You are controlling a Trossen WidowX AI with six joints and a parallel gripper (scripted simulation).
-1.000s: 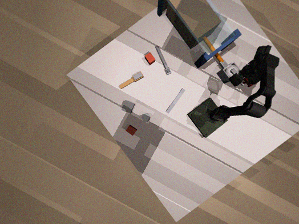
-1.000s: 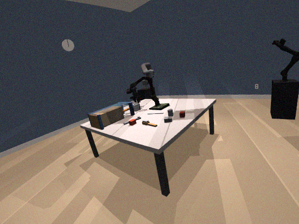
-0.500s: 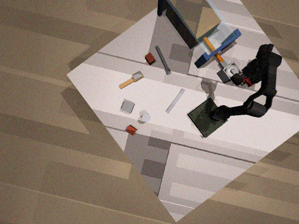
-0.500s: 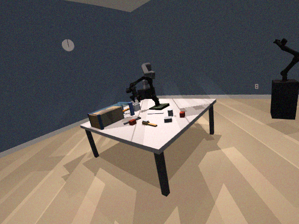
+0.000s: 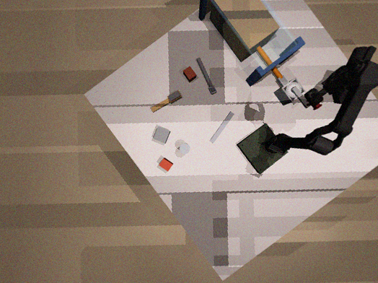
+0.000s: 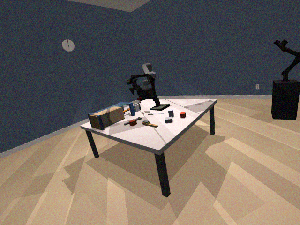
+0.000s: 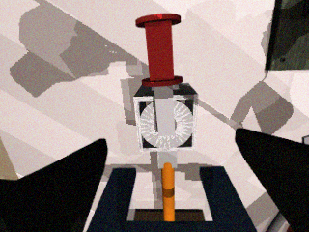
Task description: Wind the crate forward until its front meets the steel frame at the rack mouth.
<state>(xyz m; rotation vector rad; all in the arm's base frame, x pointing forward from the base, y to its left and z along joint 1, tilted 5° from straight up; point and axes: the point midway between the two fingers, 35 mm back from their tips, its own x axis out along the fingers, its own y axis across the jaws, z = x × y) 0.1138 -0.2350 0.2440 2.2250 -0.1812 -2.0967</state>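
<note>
Now: gripper tip 60 mm past the red knob and 80 mm above it. Also, from my gripper tip: winch handle (20 mm behind, 110 mm below); blue frame (200 mm ahead, 10 mm to the right, 100 mm below); grey winch (30 mm ahead, 10 mm to the right, 180 mm below).
</note>
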